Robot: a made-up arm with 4 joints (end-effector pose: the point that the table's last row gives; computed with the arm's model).
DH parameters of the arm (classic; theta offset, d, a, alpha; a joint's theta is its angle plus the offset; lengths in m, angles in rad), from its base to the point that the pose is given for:
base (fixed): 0 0.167 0 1.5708
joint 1: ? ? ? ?
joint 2: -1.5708 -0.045 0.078 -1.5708
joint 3: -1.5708 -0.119 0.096 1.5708
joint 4: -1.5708 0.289 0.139 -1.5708
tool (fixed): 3.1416 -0.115 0 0
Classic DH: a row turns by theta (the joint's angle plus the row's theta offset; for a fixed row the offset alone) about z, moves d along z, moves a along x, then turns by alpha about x.
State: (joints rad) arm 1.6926 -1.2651 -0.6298 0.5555
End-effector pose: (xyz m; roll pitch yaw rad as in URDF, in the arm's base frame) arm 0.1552 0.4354 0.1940 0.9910 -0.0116 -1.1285
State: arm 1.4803 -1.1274 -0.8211 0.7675
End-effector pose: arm 0.1774 0.4475 0.1115 0.5911 0.1937 -1.0857
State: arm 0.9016 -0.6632 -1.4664 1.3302
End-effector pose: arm 0.1177 0.3762 -0.1858 -0.6600 0.3919 -1.7591
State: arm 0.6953 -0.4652 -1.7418 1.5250
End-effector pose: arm 0.0357 0.2883 -0.2836 -0.9477 0.1265 -2.0042
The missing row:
joint 1: 0 -0.092 -0.091 -1.5708
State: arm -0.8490 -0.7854 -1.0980 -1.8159
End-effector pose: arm -0.2580 0.1044 -0.0050 -0.9801 0.0378 0.8993
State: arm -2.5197 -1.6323 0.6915 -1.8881
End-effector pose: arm 0.0393 0.0495 0.0240 -1.5236 0.2565 0.3688
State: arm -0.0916 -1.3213 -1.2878 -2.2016
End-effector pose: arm -0.0547 0.0508 -0.1374 -1.6679 -0.1699 0.8854
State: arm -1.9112 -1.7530 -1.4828 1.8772
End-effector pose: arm -0.3417 0.2376 0.1300 0.5088 -1.0292 1.1414
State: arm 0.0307 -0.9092 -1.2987 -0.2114
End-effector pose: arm -0.2573 0.2469 -0.1767 -1.2845 -0.0798 -0.7067
